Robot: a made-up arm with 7 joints. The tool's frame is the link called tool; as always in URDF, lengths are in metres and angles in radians. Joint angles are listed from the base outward. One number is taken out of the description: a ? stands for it. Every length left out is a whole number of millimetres.
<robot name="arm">
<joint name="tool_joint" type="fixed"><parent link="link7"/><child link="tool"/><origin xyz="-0.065 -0.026 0" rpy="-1.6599 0.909 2.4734"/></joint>
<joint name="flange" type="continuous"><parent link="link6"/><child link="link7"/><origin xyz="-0.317 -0.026 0" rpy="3.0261 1.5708 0"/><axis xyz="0 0 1"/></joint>
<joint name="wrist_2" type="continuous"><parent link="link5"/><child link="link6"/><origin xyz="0.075 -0.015 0" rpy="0.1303 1.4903 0"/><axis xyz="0 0 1"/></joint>
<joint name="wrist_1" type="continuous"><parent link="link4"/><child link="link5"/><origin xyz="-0.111 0.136 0" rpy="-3.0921 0.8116 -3.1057"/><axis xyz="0 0 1"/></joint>
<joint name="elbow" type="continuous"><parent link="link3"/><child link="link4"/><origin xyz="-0.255 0.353 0" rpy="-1.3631 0.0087 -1.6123"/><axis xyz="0 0 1"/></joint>
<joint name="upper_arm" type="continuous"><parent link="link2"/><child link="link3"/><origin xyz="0.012 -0.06 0" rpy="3.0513 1.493 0"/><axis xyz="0 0 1"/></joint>
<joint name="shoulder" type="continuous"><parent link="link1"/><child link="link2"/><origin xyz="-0.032 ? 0" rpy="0.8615 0.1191 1.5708"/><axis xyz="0 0 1"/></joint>
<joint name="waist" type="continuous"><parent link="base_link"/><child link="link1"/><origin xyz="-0.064 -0.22 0.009" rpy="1.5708 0 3.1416"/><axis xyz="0 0 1"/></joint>
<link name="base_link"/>
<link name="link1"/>
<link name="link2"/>
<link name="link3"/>
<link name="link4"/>
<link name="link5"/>
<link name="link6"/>
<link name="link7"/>
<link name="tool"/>
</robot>
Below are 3 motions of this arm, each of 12 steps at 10 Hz.
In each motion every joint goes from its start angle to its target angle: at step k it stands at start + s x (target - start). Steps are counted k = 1, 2, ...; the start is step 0. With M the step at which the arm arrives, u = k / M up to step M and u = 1 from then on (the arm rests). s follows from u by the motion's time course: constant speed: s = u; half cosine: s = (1 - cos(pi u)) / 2; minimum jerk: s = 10 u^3 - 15 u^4 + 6 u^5.
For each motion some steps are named. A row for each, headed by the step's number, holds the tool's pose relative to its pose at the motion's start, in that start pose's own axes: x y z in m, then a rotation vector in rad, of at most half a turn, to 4 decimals.
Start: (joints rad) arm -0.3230 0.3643 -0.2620 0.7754 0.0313 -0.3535 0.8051
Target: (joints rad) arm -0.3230 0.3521 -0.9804 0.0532 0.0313 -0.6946 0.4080
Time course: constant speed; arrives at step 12
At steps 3, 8, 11, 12:
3: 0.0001 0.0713 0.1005 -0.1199 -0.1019 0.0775
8: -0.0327 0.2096 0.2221 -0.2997 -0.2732 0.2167
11: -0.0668 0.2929 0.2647 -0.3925 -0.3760 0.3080
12: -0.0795 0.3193 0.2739 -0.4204 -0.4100 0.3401

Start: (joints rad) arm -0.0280 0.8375 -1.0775 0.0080 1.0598 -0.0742 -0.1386
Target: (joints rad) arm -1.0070 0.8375 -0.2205 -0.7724 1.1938 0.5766 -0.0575
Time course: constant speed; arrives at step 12
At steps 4, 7, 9, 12:
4: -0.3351 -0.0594 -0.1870 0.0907 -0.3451 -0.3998
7: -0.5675 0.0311 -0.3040 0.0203 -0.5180 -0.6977
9: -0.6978 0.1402 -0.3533 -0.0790 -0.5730 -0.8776
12: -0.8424 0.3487 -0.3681 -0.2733 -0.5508 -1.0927

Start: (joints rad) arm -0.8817 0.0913 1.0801 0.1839 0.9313 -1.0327 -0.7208
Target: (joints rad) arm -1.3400 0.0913 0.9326 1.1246 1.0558 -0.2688 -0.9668
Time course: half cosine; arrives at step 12
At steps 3, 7, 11, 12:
3: 0.0614 0.0399 0.0241 -0.0910 0.1209 0.0456
7: 0.2939 0.1671 0.0154 -0.3186 0.6060 0.1474
11: 0.4627 0.2246 -0.0820 -0.4019 1.0239 0.1491
12: 0.4701 0.2261 -0.0884 -0.4039 1.0449 0.1472

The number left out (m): -0.037
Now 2 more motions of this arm.
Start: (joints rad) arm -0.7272 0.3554 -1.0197 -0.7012 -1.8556 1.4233 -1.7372
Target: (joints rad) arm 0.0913 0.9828 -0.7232 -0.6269 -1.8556 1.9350 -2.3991
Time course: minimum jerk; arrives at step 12
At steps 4, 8, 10, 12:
4: 0.0230 -0.0336 0.0268 -0.1180 0.0689 -0.1073
8: 0.0190 -0.1259 0.1466 -0.2061 0.3000 -0.6186
10: -0.0060 -0.1504 0.1878 -0.1441 0.3543 -0.8108
12: -0.0127 -0.1551 0.1960 -0.1260 0.3634 -0.8505

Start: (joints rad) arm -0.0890 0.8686 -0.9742 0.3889 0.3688 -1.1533 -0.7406
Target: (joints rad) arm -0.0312 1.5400 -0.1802 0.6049 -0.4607 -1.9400 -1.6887
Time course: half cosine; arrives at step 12
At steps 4, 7, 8, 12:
4: -0.0474 -0.0985 0.0095 0.3709 0.3742 -0.2287
7: -0.0913 -0.2887 -0.0320 0.8990 0.9318 -0.4283
8: -0.0950 -0.3538 -0.0626 1.0307 1.1102 -0.4601
12: -0.0813 -0.4816 -0.1508 1.2112 1.4749 -0.4952

